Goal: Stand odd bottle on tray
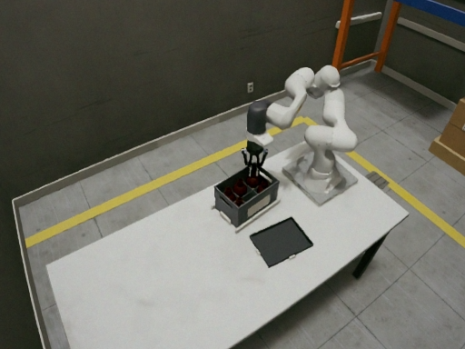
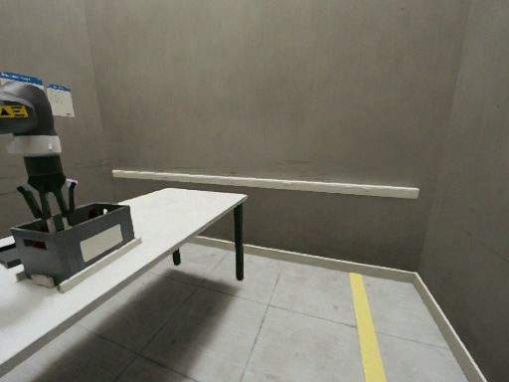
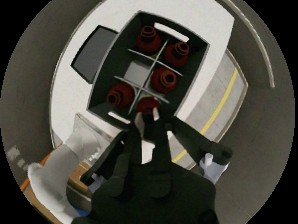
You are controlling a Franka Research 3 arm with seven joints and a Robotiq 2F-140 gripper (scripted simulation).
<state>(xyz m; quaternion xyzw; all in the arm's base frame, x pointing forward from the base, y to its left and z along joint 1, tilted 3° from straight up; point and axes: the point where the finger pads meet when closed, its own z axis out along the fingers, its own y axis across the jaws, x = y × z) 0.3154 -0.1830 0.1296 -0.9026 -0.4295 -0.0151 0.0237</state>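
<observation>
Right now my hand is 80 mm short of the dark grey crate, 60 mm to the right of it and 90 mm above it. Round my hand: flat black tray (80 mm ahead, 340 mm to the left, 160 mm below).
</observation>
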